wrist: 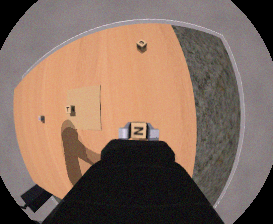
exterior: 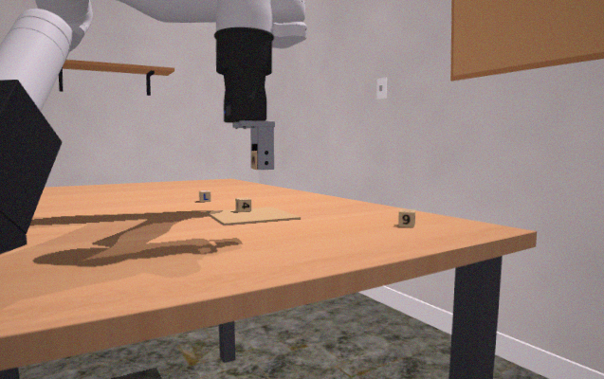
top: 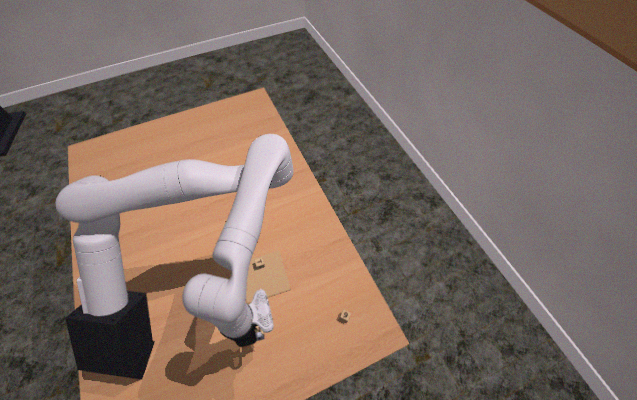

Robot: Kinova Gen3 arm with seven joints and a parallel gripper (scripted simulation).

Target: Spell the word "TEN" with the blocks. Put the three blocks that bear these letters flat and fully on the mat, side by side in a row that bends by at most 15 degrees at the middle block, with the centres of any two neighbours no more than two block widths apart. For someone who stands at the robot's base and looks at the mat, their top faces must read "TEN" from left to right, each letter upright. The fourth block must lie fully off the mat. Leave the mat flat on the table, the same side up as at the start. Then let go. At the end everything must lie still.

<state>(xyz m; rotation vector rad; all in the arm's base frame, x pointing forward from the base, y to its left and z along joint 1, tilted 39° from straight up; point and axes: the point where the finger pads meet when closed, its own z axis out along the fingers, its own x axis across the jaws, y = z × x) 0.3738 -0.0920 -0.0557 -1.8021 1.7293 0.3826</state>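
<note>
The mat lies 19 cm to the left of my hand, 11 cm below it and 1 cm ahead of it.
</note>
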